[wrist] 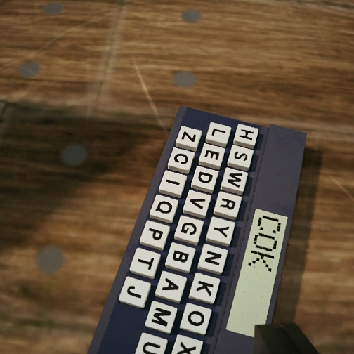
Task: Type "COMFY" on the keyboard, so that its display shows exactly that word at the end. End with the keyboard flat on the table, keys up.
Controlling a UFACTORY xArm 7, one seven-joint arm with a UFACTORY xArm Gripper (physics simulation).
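A dark blue keyboard (pixel 117 322) lies on the table, keys up, slanting down through the wrist view; its near end is cut off at the bottom. White keys stand in three columns, among them C (pixel 180 160), O (pixel 195 319), M (pixel 161 316), Y (pixel 220 231) and K (pixel 204 288). No F key shows. The pale green display (pixel 246 307) reads "COK". My gripper (pixel 280 337) is shut and empty; its dark tip shows at the bottom right, in front of the keyboard's right edge near the display's lower end. Its height above the keyboard is hard to tell.
The wooden table top (pixel 280 60) bears several grey round spots, such as a spot (pixel 184 79) beyond the keyboard's far end. A broad dark shadow lies on the table to the left of the keyboard.
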